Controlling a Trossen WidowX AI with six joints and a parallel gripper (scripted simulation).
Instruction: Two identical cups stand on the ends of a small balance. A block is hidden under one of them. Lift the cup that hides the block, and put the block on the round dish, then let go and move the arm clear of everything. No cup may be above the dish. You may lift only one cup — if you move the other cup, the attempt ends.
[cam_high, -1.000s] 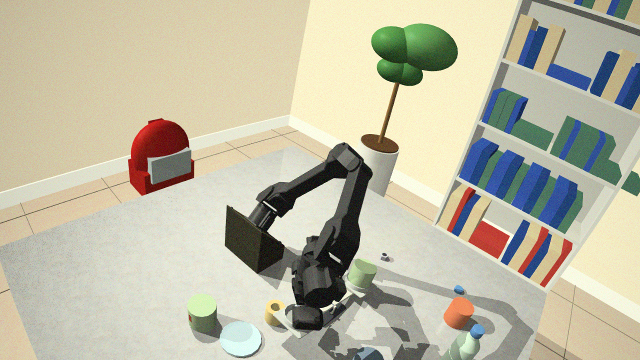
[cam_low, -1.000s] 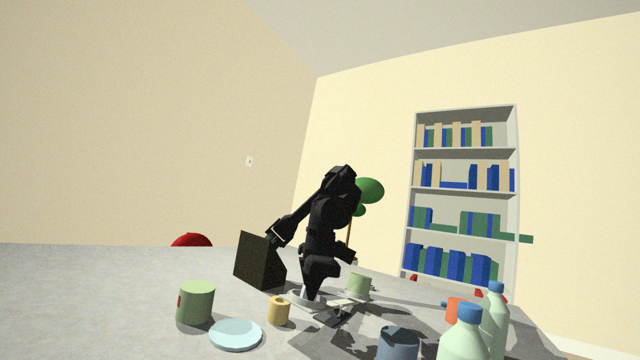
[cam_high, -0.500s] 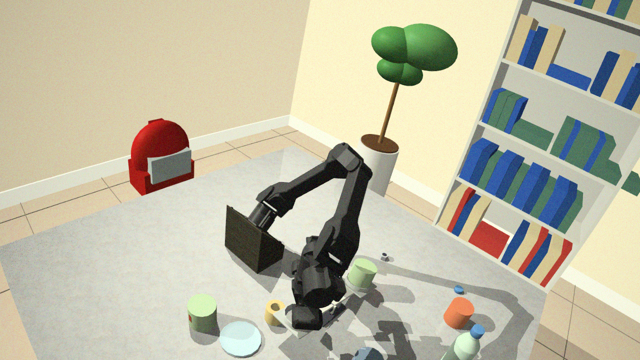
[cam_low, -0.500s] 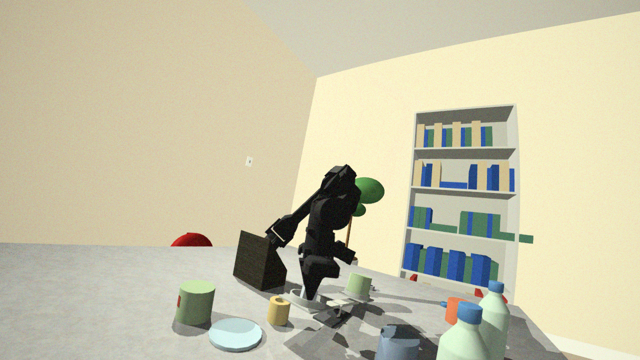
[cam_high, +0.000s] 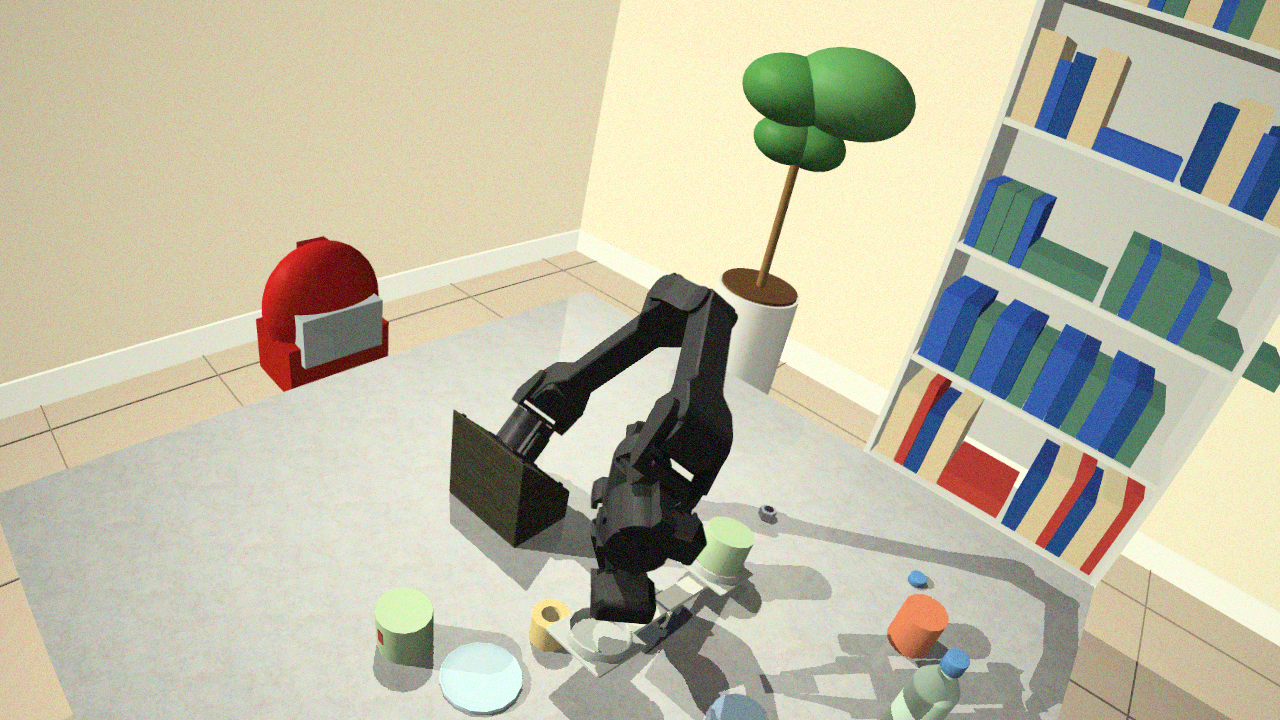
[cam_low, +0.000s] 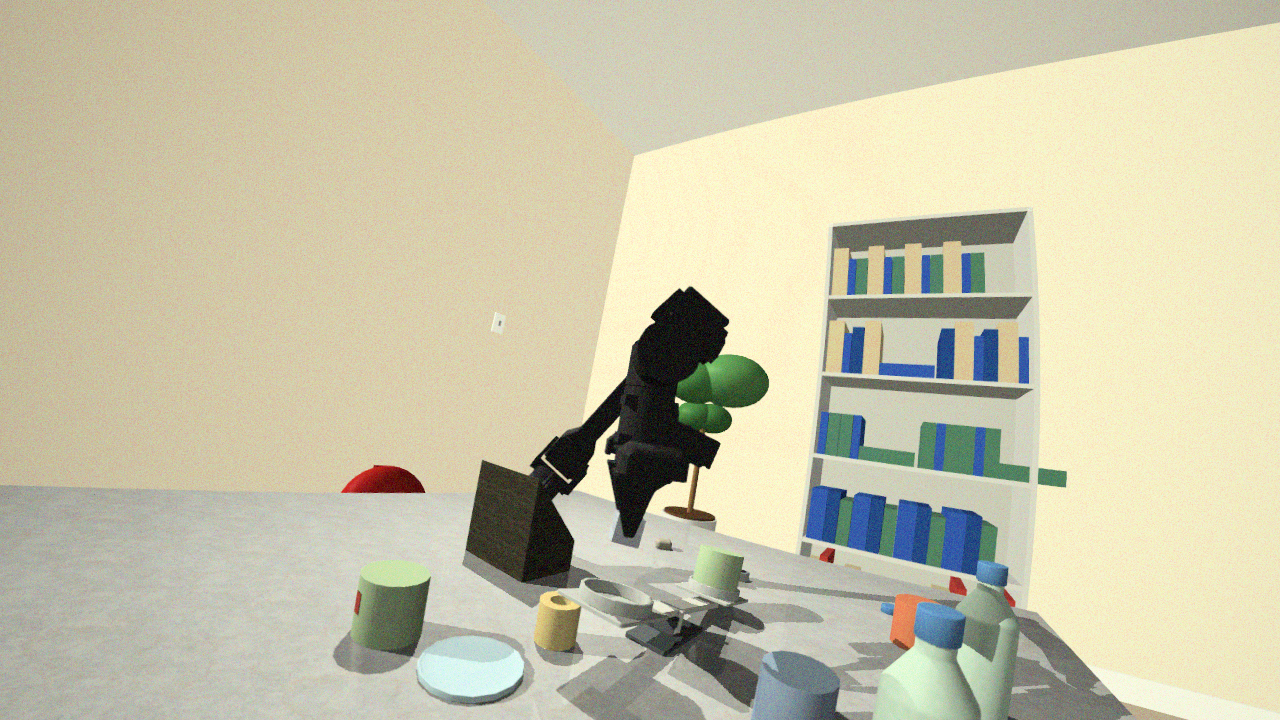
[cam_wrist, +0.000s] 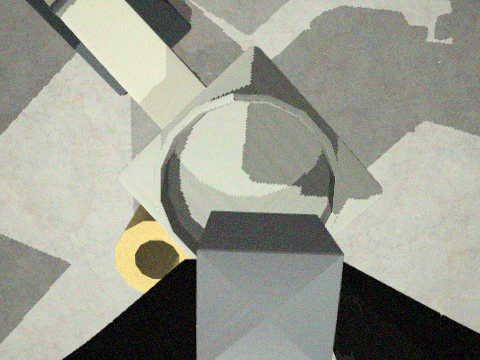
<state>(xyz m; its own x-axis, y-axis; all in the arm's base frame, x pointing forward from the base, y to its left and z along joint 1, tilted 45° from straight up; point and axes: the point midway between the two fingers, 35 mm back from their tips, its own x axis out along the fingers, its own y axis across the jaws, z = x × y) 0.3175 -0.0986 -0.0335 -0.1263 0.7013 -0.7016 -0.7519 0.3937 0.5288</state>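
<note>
Now: gripper tip 6 cm past the pale blue round dish, 12 cm to the left of it and 15 cm above it. From my gripper tip the other things lie so: small balance: 12 cm to the left, 13 cm below; block: right at my gripper tip; yellow roll: 7 cm behind, 1 cm to the right, 13 cm below.
</note>
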